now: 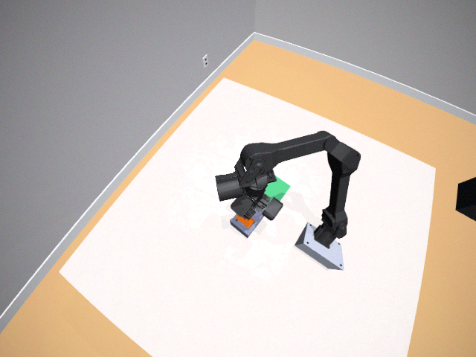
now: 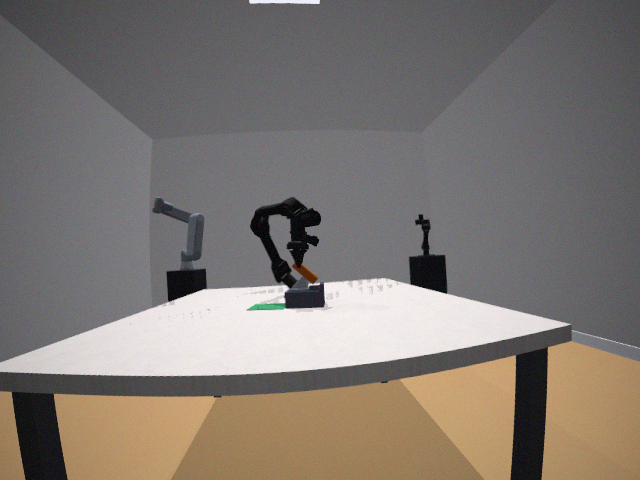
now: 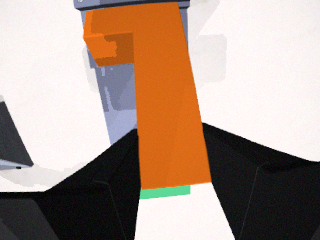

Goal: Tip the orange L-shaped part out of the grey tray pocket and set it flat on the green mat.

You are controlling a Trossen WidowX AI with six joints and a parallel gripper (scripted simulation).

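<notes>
The green mat is 30 mm behind my gripper tip, 140 mm to the right of it and 170 mm below it. Round my gripper tip: orange L-shaped part: 10 mm behind, 30 mm to the left, 30 mm below.
</notes>
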